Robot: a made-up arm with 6 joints.
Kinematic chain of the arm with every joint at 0, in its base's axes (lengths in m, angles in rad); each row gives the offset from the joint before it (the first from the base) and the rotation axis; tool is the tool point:
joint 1: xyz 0 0 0.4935 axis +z
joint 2: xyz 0.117 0 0 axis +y
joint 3: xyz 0 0 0.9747 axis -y
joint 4: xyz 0 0 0.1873 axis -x
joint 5: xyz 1.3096 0 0 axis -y
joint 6: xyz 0.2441 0 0 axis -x
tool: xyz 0 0 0
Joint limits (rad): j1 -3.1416..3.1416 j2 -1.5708..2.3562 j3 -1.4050..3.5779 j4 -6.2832..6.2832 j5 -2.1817..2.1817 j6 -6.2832..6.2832
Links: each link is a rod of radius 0.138 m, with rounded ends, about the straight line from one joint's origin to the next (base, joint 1, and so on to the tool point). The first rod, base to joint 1, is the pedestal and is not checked.
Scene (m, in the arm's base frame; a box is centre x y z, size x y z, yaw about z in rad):
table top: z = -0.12
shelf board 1: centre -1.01 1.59 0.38 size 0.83 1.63 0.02 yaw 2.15
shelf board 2: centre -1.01 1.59 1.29 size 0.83 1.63 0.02 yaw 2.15
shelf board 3: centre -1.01 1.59 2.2 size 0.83 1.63 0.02 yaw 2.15
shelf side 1: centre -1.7 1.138 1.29 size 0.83 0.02 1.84 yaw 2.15
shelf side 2: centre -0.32 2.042 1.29 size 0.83 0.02 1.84 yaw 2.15
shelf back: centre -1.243 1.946 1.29 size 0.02 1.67 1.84 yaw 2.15
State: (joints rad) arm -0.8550 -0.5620 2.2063 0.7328 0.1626 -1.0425
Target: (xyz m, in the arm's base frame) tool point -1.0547 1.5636 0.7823
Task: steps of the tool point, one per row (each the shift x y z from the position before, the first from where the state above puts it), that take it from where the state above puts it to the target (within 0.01 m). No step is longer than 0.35 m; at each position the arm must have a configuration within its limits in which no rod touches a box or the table.
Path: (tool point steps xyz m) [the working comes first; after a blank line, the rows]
Joints at the target: -0.9556 -0.5765 2.7598 0.7242 0.2563 -1.0425
Straight joint move there: touches shelf board 2.

1: 0.1127 -0.2084 0.0691
2: 0.1410 -0.2143 0.0012
3: 0.1567 -0.2046 -0.0702
4: 0.0416 0.0575 -0.3169
5: 0.0894 -0.0033 -0.3064
6: 0.1252 -0.0641 -0.2765
7: -0.1789 0.2531 0.0600
8: -0.1631 0.2492 0.0000
9: -0.1359 0.2285 -0.0599

